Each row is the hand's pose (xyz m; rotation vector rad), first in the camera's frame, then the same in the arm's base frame.
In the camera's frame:
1: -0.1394 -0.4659 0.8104 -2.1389 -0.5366 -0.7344
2: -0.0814 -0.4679 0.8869 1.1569 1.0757 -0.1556
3: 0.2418 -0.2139 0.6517 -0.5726 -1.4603 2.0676
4: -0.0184 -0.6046 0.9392 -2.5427 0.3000 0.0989
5: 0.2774 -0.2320 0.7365 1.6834 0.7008 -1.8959
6: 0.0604 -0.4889 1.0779 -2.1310 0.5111 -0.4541
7: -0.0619 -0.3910 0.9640 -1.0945 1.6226 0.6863
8: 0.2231 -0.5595 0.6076 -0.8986 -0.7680 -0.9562
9: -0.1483 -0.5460 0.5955 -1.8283 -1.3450 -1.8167
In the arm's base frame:
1: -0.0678 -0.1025 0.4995 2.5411 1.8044 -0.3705
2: -0.0408 -0.0105 0.5043 -0.3067 1.2907 -0.2261
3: 0.0715 -0.0172 0.0442 0.0767 0.2067 -2.8912
4: 0.0844 0.0344 0.5921 2.4394 0.5512 -0.4636
5: 0.0914 0.0686 0.0762 0.3963 0.1967 -1.4149
6: 0.0352 0.2145 0.5291 2.9605 0.6000 -0.0043
7: -0.0939 0.0814 0.4732 2.5654 -1.7287 -0.3243
8: 0.2968 -0.1366 0.2823 -1.4423 -1.3338 0.3549
9: 0.0238 -0.3102 0.4655 -1.3520 -2.7143 -0.4093

